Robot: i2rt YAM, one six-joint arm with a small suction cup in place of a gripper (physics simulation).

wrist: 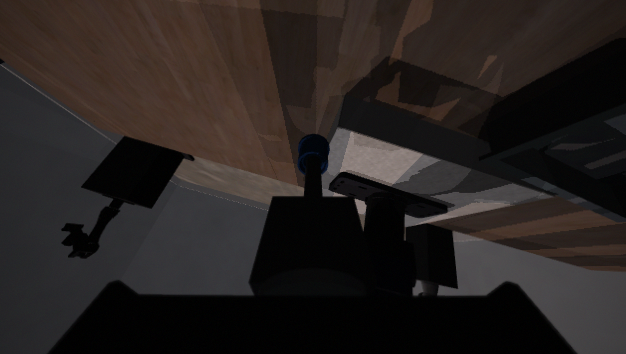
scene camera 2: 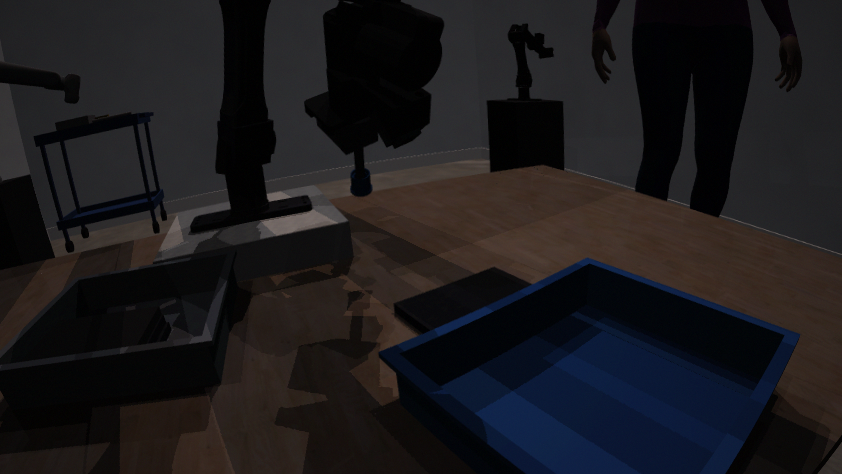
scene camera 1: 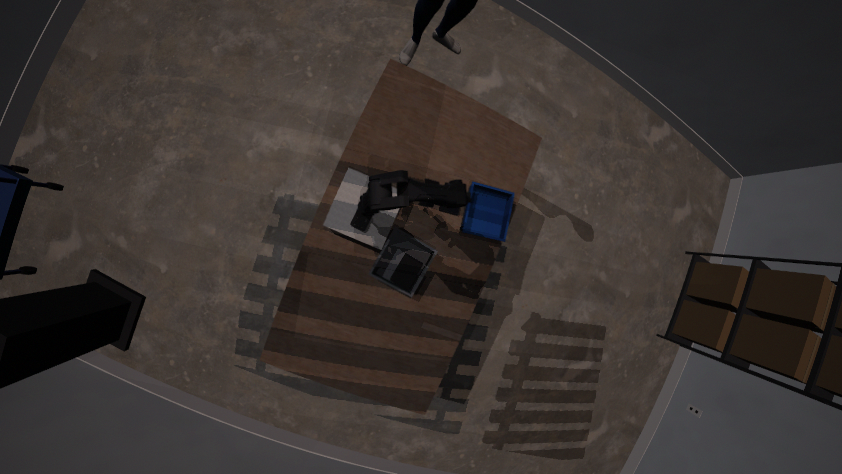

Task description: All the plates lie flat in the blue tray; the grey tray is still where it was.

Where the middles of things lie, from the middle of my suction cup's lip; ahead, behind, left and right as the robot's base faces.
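Labels:
Blue tray [scene camera 2: 593, 362] at 80 mm to the left of my suction cup, 380 mm ahead of it and 80 mm below it. Grey tray [wrist: 560, 141] at 110 mm ahead of my suction cup, 310 mm to the right of it, 80 mm below it. Going by their middles, the grey tray is the nearest to my suction cup of the things named here.

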